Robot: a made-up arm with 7 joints. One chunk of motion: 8 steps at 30 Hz.
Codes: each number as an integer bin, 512 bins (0 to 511) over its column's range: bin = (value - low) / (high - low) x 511, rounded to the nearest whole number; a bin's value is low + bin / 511 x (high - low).
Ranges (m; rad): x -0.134..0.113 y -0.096..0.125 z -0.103..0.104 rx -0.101..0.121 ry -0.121..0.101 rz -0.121..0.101
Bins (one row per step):
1: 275 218 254 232 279 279
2: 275 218 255 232 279 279
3: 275 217 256 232 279 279
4: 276 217 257 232 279 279
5: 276 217 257 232 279 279
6: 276 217 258 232 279 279
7: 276 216 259 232 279 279
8: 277 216 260 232 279 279
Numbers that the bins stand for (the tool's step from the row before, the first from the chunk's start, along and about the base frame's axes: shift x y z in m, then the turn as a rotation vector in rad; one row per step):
1: -0.00107 -0.00172 -0.00011 -0.00021 0.00021 0.00021
2: -0.00107 -0.00172 0.00030 -0.00021 0.00021 0.00021
3: -0.00107 -0.00215 0.00070 -0.00021 0.00021 0.00021
4: -0.00059 -0.00215 0.00111 -0.00021 0.00021 0.00021
5: -0.00059 -0.00215 0.00111 -0.00021 0.00021 0.00021
6: -0.00059 -0.00215 0.00151 -0.00021 0.00021 0.00021
7: -0.00059 -0.00258 0.00192 -0.00021 0.00021 0.00021
8: -0.00011 -0.00258 0.00232 -0.00021 0.00021 0.00021

